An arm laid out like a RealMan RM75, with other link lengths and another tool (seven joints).
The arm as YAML. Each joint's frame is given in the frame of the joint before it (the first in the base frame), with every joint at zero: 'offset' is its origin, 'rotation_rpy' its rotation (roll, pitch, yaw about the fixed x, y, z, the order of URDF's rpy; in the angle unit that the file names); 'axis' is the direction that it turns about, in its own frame. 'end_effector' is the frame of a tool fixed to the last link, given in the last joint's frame.
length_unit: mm
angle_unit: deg
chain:
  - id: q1
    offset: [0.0, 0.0, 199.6]
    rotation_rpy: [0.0, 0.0, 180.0]
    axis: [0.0, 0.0, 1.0]
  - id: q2
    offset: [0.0, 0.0, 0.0]
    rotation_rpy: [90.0, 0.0, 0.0]
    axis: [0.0, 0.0, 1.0]
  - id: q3
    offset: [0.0, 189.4, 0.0]
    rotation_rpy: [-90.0, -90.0, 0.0]
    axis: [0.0, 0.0, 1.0]
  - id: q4
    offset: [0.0, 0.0, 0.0]
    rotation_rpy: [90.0, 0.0, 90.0]
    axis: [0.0, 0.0, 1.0]
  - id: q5
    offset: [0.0, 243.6, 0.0]
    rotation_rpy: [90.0, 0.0, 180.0]
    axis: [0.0, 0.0, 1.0]
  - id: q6
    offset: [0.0, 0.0, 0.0]
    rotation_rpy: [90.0, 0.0, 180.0]
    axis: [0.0, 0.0, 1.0]
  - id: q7
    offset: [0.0, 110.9, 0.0]
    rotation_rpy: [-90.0, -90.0, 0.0]
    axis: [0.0, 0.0, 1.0]
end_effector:
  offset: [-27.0, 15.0, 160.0]
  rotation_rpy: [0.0, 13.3, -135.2]
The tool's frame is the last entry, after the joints.
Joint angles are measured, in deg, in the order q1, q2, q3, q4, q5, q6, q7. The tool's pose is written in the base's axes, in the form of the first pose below.
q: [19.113, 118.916, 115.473, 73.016, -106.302, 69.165, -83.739]
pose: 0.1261, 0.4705, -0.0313, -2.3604, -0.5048, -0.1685
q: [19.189, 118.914, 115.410, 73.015, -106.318, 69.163, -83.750]
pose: 0.1253, 0.4706, -0.0317, -2.3607, -0.5075, -0.1683
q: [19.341, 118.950, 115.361, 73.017, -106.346, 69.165, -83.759]
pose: 0.1239, 0.4707, -0.0322, -2.3608, -0.5115, -0.1669
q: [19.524, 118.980, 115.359, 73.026, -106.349, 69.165, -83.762]
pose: 0.1222, 0.4711, -0.0323, -2.3599, -0.5153, -0.1649
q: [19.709, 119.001, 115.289, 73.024, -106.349, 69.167, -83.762]
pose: 0.1204, 0.4713, -0.0328, -2.3599, -0.5200, -0.1629
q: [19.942, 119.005, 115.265, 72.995, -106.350, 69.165, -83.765]
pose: 0.1186, 0.4717, -0.0331, -2.3593, -0.5247, -0.1610
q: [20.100, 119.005, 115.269, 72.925, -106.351, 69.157, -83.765]
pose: 0.1177, 0.4720, -0.0333, -2.3593, -0.5266, -0.1597
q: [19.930, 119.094, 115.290, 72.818, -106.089, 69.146, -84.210]
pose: 0.1181, 0.4715, -0.0336, -2.3572, -0.5282, -0.1566
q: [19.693, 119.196, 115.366, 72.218, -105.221, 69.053, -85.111]
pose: 0.1192, 0.4709, -0.0342, -2.3541, -0.5250, -0.1441
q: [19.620, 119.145, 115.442, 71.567, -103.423, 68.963, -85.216]
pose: 0.1167, 0.4712, -0.0326, -2.3518, -0.5051, -0.1088
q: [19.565, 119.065, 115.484, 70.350, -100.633, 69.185, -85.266]
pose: 0.1128, 0.4703, -0.0319, -2.3557, -0.4737, -0.0499
